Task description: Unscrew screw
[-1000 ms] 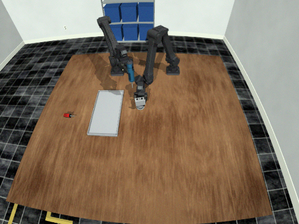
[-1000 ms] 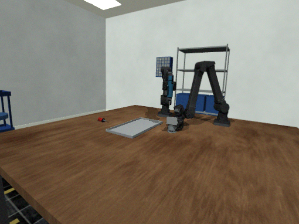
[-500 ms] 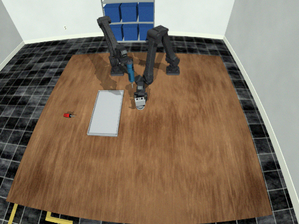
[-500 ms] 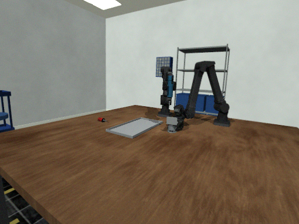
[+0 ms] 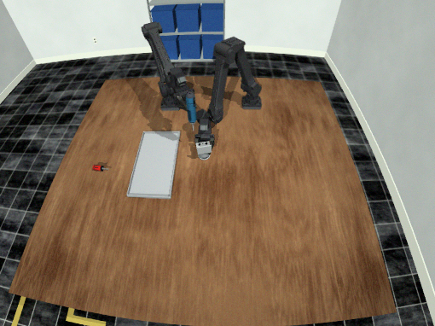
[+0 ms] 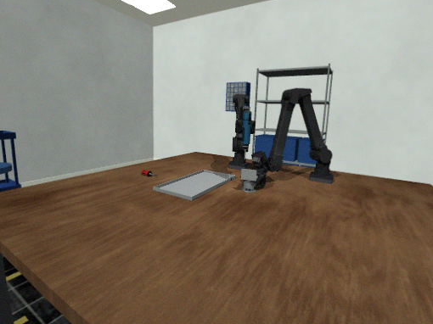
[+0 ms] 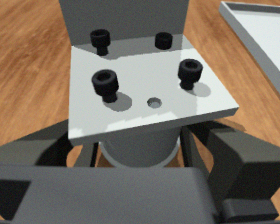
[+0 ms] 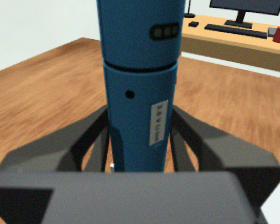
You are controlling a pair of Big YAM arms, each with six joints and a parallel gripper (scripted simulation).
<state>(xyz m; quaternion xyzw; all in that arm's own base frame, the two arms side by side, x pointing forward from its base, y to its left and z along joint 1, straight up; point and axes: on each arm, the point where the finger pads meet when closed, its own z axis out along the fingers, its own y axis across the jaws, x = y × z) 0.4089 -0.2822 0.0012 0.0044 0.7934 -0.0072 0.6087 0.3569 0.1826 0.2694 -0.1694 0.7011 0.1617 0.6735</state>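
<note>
Now: the grey bracket 5 cm above my left hand. Round my left hand: screw: 5 cm above, 2 cm behind, 1 cm to the left; flat grey tray: 26 cm to the right, 5 cm ahead, 2 cm below; small red-handled tool: 56 cm to the right, 9 cm ahead, 1 cm below.
</note>
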